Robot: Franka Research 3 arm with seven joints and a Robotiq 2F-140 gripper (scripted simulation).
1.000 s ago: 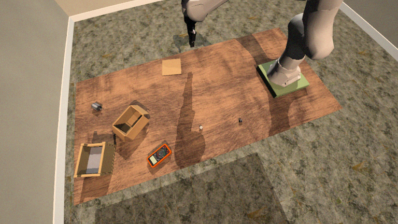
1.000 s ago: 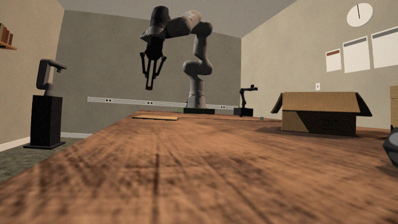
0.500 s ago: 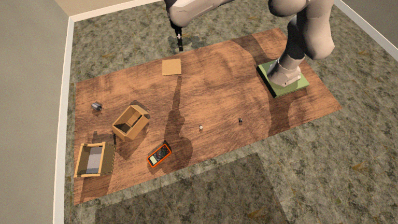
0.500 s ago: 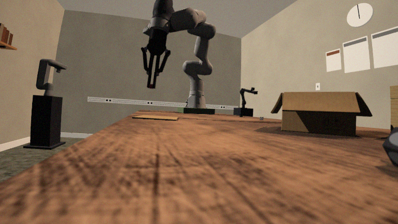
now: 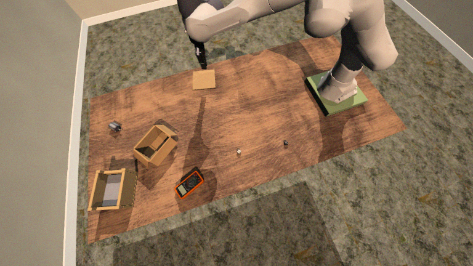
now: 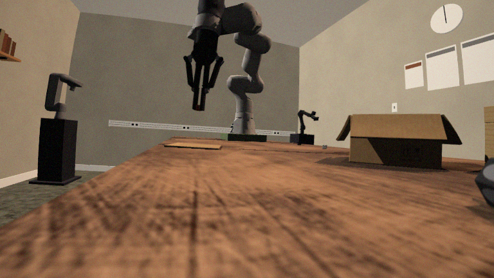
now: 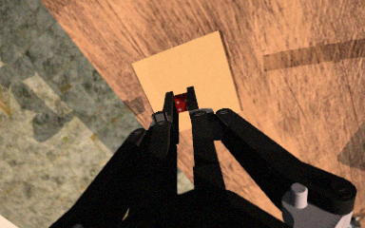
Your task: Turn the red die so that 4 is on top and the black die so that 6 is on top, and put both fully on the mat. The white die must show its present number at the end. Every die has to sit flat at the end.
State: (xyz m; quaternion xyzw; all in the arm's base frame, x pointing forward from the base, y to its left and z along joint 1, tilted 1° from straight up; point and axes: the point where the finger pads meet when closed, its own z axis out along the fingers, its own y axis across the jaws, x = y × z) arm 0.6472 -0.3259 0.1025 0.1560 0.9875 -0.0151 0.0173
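Now: the tan mat 14 cm below my hand and 3 cm ahead of it. The rest, counted from my hand: cardboard box 35 cm to the left, 34 cm ahead, 10 cm below; red die 3 cm below; white die 50 cm to the left, 13 cm below, 5 cm behind.
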